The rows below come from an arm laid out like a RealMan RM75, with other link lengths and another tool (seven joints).
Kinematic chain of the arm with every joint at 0, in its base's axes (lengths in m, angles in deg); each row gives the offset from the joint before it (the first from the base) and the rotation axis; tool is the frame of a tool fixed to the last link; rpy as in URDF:
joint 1: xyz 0 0 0.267 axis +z
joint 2: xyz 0 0 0 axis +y
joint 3: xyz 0 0 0.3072 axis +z
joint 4: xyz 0 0 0 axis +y
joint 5: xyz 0 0 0.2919 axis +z
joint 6: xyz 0 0 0 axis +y
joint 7: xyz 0 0 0.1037 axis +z
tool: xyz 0.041 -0.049 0.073 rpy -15.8 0 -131.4
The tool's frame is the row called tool.
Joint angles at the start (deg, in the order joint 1, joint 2, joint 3, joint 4, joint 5, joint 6, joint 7): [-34.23, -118.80, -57.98, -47.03, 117.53, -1.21, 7.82]
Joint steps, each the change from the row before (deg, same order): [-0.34, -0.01, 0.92, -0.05, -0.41, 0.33, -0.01]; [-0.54, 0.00, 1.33, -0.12, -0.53, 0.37, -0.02]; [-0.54, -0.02, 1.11, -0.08, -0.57, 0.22, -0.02]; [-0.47, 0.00, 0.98, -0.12, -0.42, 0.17, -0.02]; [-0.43, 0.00, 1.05, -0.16, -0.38, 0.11, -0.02]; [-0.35, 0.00, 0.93, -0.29, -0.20, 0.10, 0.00]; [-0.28, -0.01, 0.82, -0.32, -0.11, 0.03, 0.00]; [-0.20, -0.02, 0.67, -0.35, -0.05, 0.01, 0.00]
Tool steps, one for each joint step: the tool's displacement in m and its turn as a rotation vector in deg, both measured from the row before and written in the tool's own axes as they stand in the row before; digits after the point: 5 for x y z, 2 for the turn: [-0.00393, -0.00451, 0.00034, 0.44, -0.51, 0.31]; [-0.00622, -0.00666, 0.00061, 0.73, -0.77, 0.55]; [-0.00558, -0.00591, 0.00080, 0.70, -0.61, 0.38]; [-0.00513, -0.00513, 0.00068, 0.64, -0.58, 0.42]; [-0.00493, -0.00576, 0.00047, 0.74, -0.56, 0.48]; [-0.00538, -0.00528, 0.00030, 0.67, -0.65, 0.52]; [-0.00498, -0.00502, 0.00018, 0.66, -0.59, 0.49]; [-0.00458, -0.00440, 0.00006, 0.57, -0.55, 0.40]
